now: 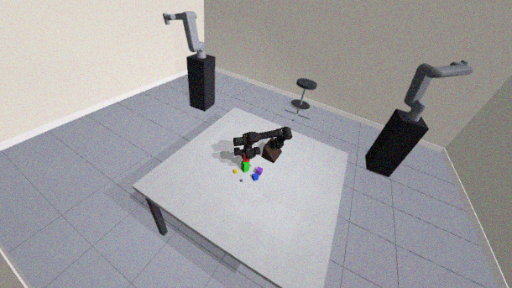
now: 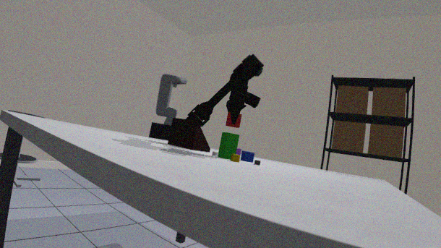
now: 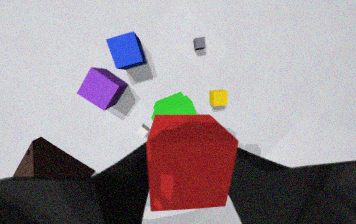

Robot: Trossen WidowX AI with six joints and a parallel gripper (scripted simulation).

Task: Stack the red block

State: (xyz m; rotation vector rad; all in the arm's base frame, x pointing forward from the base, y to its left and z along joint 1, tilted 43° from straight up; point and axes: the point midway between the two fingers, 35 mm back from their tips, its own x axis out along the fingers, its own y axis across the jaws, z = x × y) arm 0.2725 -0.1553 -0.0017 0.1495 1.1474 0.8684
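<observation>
Now: the small yellow cube 11 cm below my gripper tip, 6 cm ahead of it and 5 cm to the right of it. The rest, counted from my gripper tip: blue cube: 11 cm to the left, 11 cm below, 4 cm ahead; then purple cube: 11 cm to the left, 10 cm below, 3 cm behind; then red block: 2 cm above.
</observation>
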